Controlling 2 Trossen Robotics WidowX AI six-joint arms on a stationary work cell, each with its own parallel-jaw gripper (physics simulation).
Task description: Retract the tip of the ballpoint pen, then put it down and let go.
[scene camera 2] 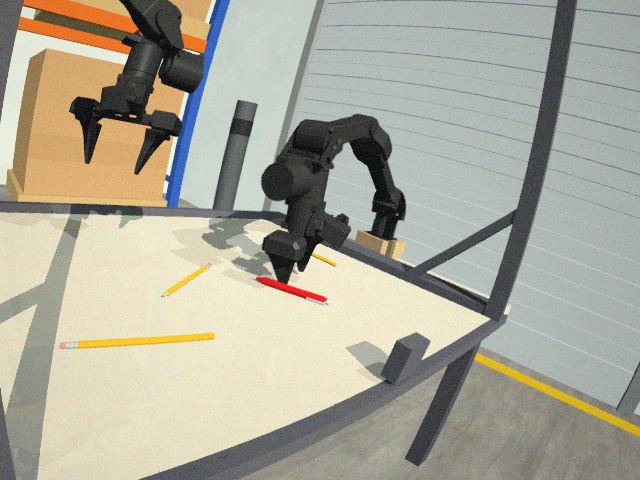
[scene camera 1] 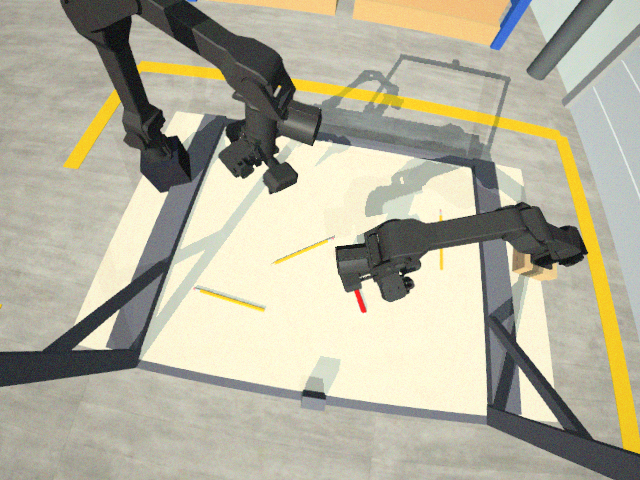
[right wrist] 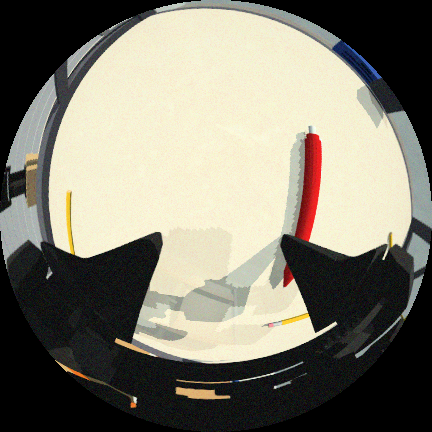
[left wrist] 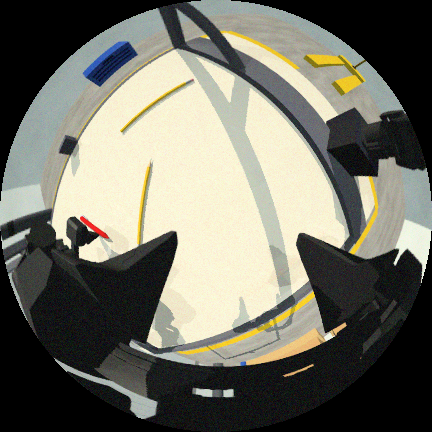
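Where they show: left gripper, fingertip midpoint: [scene camera 2: 110,169] [scene camera 1: 260,180] [left wrist: 240,238]; right gripper, fingertip midpoint: [scene camera 2: 292,279] [right wrist: 224,240] [left wrist: 96,248]; left arm's base, origin of the base link: [scene camera 1: 159,152] [left wrist: 368,140]; right arm's base, origin of the base link: [scene camera 2: 382,236] [scene camera 1: 540,256].
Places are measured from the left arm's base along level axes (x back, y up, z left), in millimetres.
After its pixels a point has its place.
A red ballpoint pen [scene camera 1: 360,301] @(z -498, x -420, y -94 mm) [scene camera 2: 292,290] @(z -470, x -414, y -98 mm) [left wrist: 94,227] @(z -453, x -416, y -97 mm) [right wrist: 312,175] @(z -497, x -425, y -95 mm) lies flat on the table. Its pale push button shows at the upper end in the right wrist view, and its pale clip shows in scene camera 2. I cannot tell whether its writing tip is out. My right gripper [scene camera 2: 292,275] @(z -445, x -478, y -102 mm) [right wrist: 224,240] @(z -445, x -478, y -102 mm) is open and empty, low over the table beside the pen's pointed end; one finger covers part of the pen in the right wrist view. My left gripper [scene camera 2: 112,167] @(z -184, x -248, y 42 mm) [left wrist: 240,238] @(z -184, x -248, y 42 mm) is open and empty, high above the table, far from the pen.
One yellow pencil [scene camera 1: 303,250] @(z -330, x -316, y -99 mm) [scene camera 2: 186,280] @(z -336, x -299, y -101 mm) lies mid-table, a second pencil [scene camera 1: 230,299] @(z -410, x -109, y -100 mm) [scene camera 2: 142,341] @(z -410, x -101, y -101 mm) lies nearer the front left, and a third pencil [scene camera 1: 441,258] @(z -448, x -680, y -100 mm) [scene camera 2: 324,259] @(z -446, x -681, y -102 mm) lies beyond the right arm. A dark block [scene camera 1: 313,400] @(z -670, x -250, y -49 mm) [scene camera 2: 406,356] @(z -673, x -222, y -61 mm) stands at the table's edge.
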